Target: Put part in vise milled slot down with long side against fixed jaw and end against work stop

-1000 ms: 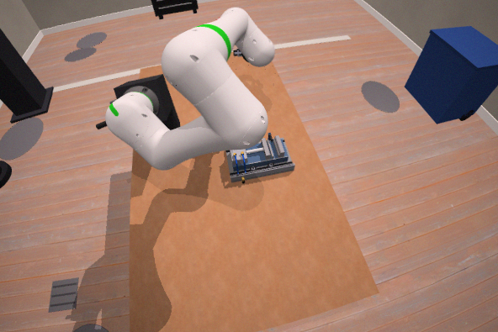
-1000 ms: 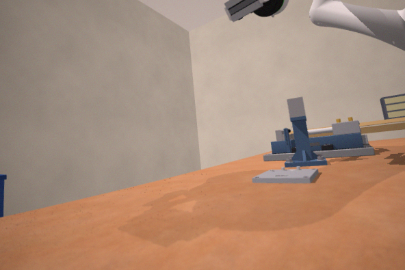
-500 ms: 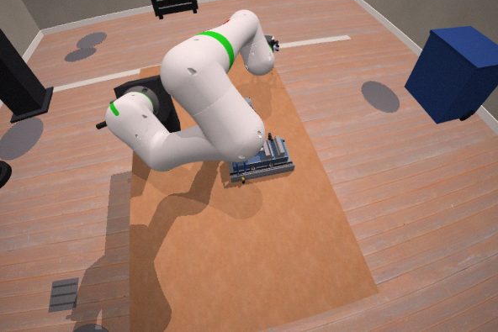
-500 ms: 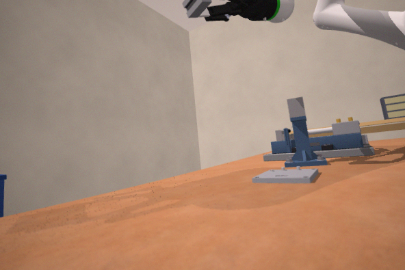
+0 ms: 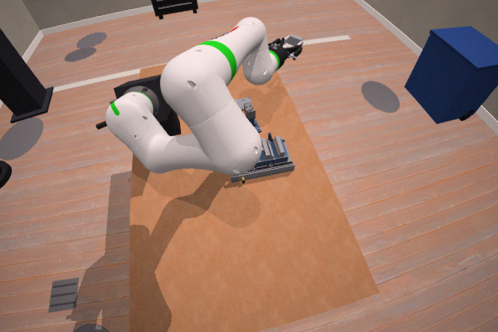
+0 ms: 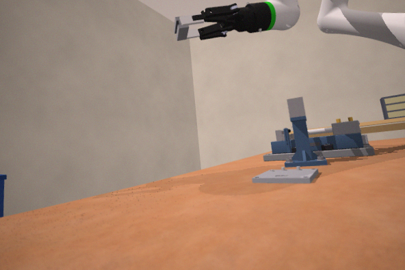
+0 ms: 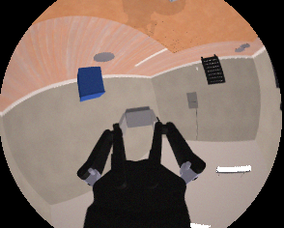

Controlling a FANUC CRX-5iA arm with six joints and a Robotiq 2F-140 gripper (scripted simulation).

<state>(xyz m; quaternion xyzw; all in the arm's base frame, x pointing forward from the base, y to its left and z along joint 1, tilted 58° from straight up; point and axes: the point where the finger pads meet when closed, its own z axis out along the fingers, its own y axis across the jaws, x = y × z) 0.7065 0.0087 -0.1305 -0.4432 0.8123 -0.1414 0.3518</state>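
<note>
My hand is 20 mm short of the part, 20 mm to the right of it and 10 mm above it. From my hand the other things lie so: air cylinder (370 mm behind, 260 mm to the right, 340 mm below); then vise base (280 mm behind, 280 mm to the right, 380 mm below).
</note>
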